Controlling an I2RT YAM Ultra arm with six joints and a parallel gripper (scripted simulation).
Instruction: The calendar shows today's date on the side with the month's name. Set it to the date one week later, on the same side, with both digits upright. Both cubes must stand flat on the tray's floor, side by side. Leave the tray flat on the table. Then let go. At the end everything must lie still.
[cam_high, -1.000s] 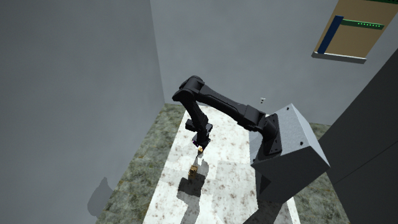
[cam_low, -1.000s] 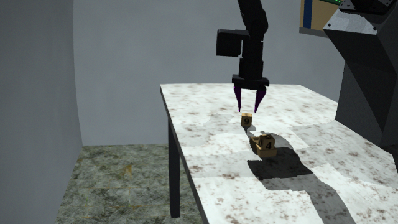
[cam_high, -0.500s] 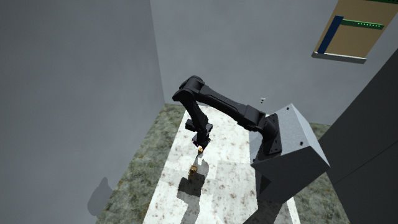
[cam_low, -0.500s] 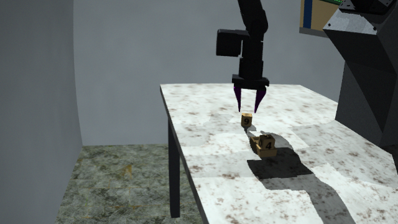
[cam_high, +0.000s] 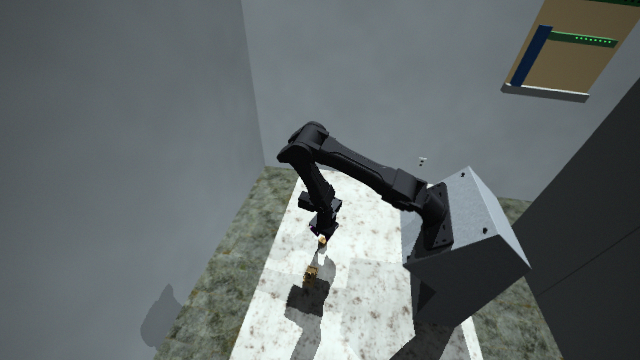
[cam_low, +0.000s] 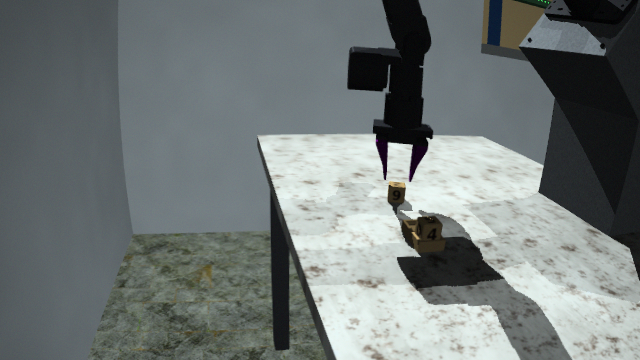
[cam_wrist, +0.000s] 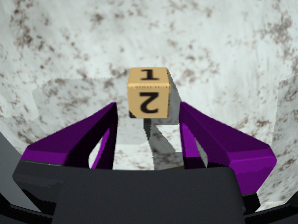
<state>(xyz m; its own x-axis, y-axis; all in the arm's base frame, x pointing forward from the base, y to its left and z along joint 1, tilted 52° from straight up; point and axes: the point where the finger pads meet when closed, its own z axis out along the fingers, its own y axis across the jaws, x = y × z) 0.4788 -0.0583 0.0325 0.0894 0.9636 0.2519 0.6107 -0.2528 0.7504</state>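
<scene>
Right now my hand is 30 mm above the wooden digit cube.
</scene>
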